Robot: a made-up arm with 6 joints. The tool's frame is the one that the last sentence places. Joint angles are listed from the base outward.
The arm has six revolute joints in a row. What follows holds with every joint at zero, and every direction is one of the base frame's.
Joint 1 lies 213 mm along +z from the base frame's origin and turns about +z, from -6.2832 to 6.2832 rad.
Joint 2 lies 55 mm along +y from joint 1 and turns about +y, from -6.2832 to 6.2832 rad.
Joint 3 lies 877 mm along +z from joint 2 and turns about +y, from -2.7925 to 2.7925 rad.
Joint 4 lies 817 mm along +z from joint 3 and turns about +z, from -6.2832 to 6.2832 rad.
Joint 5 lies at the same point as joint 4 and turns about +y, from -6.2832 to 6.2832 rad.
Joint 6 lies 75 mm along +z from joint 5 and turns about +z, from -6.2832 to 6.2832 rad.
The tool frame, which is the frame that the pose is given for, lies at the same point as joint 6; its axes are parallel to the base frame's.
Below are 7 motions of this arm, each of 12 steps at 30 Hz.
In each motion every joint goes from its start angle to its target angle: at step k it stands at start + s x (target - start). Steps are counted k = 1, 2, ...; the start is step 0. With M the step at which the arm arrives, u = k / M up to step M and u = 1 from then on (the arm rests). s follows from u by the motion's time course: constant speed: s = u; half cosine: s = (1 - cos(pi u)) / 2; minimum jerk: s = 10 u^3 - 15 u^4 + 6 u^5.
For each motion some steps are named. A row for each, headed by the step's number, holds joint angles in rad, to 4 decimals.
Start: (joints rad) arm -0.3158 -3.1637 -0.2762 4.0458 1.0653 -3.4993
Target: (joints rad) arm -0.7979 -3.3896 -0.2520 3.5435 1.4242 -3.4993
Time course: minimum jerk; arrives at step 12
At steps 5, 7, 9, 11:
5: -0.4829 -3.2420 -0.2678 3.8717 1.1897 -3.4993
7: -0.6308 -3.3113 -0.2604 3.7176 1.2998 -3.4993
9: -0.7480 -3.3662 -0.2545 3.5955 1.3870 -3.4993
11: -0.7954 -3.3885 -0.2521 3.5461 1.4224 -3.4993

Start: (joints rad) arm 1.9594 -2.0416 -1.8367 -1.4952 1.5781 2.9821
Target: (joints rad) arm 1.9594 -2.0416 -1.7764 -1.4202 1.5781 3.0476
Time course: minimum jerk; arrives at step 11
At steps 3, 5, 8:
3: 1.9594 -2.0416 -1.8289 -1.4855 1.5781 2.9905
5: 1.9594 -2.0416 -1.8117 -1.4641 1.5781 3.0093
8: 1.9594 -2.0416 -1.7842 -1.4299 1.5781 3.0392

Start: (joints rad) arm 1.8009 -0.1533 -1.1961 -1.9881 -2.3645 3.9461
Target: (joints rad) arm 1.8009 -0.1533 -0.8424 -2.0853 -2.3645 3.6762
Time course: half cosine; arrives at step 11
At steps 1, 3, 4, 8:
1: 1.8009 -0.1533 -1.1889 -1.9901 -2.3645 3.9406
3: 1.8009 -0.1533 -1.1351 -2.0049 -2.3645 3.8995
4: 1.8009 -0.1533 -1.0927 -2.0165 -2.3645 3.8672
8: 1.8009 -0.1533 -0.9034 -2.0685 -2.3645 3.7228

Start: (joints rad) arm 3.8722 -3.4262 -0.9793 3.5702 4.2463 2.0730
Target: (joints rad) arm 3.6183 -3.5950 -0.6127 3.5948 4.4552 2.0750
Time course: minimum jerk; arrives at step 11
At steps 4, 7, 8, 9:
4: 3.8070 -3.4695 -0.8852 3.5765 4.2999 2.0735
7: 3.6835 -3.5517 -0.7068 3.5885 4.4016 2.0745
8: 3.6510 -3.5732 -0.6600 3.5916 4.4283 2.0747
9: 3.6297 -3.5874 -0.6292 3.5937 4.4458 2.0749

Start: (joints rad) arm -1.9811 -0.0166 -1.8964 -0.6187 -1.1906 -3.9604
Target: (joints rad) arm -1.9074 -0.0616 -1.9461 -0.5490 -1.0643 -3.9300
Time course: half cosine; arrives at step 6
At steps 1, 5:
1: -1.9762 -0.0196 -1.8997 -0.6140 -1.1821 -3.9584
5: -1.9123 -0.0586 -1.9428 -0.5537 -1.0728 -3.9320

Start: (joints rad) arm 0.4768 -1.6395 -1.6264 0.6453 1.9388 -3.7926
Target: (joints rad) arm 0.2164 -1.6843 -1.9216 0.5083 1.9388 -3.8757
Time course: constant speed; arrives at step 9
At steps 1, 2, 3, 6, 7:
1: 0.4479 -1.6445 -1.6592 0.6301 1.9388 -3.8018
2: 0.4189 -1.6495 -1.6920 0.6149 1.9388 -3.8111
3: 0.3900 -1.6544 -1.7248 0.5996 1.9388 -3.8203
6: 0.3032 -1.6694 -1.8232 0.5540 1.9388 -3.8480
7: 0.2743 -1.6743 -1.8560 0.5387 1.9388 -3.8572

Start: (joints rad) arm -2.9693 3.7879 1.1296 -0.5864 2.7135 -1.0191
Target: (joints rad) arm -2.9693 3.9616 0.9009 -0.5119 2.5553 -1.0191
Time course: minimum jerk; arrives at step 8
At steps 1, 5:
1: -2.9693 3.7907 1.1259 -0.5852 2.7110 -1.0191
5: -2.9693 3.9138 0.9638 -0.5324 2.5988 -1.0191

